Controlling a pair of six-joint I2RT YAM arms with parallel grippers.
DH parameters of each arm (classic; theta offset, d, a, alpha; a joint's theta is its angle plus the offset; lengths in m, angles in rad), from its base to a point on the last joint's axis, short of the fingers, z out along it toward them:
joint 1: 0 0.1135 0.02 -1.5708
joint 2: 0 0 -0.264 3.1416
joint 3: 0.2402 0 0.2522 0
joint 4: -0.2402 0 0.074 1.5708
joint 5: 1.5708 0 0 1.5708
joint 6: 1.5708 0.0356 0 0
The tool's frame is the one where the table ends.
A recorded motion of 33 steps. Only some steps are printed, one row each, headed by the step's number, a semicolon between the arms.
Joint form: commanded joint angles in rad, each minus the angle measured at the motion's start. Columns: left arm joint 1, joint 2, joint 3, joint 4, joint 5, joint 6; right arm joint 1, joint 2, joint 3, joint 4, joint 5, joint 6.
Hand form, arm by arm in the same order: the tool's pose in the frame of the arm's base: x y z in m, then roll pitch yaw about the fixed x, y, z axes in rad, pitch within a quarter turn. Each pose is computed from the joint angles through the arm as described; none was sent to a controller.
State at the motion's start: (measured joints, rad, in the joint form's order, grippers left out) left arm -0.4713 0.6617 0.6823 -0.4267 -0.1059 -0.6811; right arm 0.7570 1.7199 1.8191 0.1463 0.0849 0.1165
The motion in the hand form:
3: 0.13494 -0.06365 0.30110 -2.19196 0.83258 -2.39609; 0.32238 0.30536 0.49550 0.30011 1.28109 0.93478
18: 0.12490 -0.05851 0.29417 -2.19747 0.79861 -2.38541; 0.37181 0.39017 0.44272 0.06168 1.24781 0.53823
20: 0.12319 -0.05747 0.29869 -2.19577 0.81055 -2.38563; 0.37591 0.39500 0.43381 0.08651 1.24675 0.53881
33: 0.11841 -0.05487 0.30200 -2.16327 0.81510 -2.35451; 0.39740 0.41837 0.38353 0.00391 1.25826 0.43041
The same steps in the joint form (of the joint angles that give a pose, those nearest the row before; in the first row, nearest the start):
3: 0.0019 -0.0260 0.0110 -0.0364 -0.0146 -0.0074; 0.0126 0.1945 0.2772 -0.0489 0.0566 -0.0690
18: 0.0019 -0.0806 -0.0152 -0.0842 -0.0156 -0.0416; 0.0745 0.6593 0.7746 -0.0182 0.2541 -0.2139
20: 0.0023 -0.0847 0.0008 -0.0978 -0.0184 -0.0309; 0.0765 0.6863 0.7840 0.0032 0.2801 -0.2156
33: 0.0019 -0.1111 0.0040 -0.1056 -0.0245 -0.0368; 0.0774 0.8336 0.8508 0.0758 0.3023 -0.2474

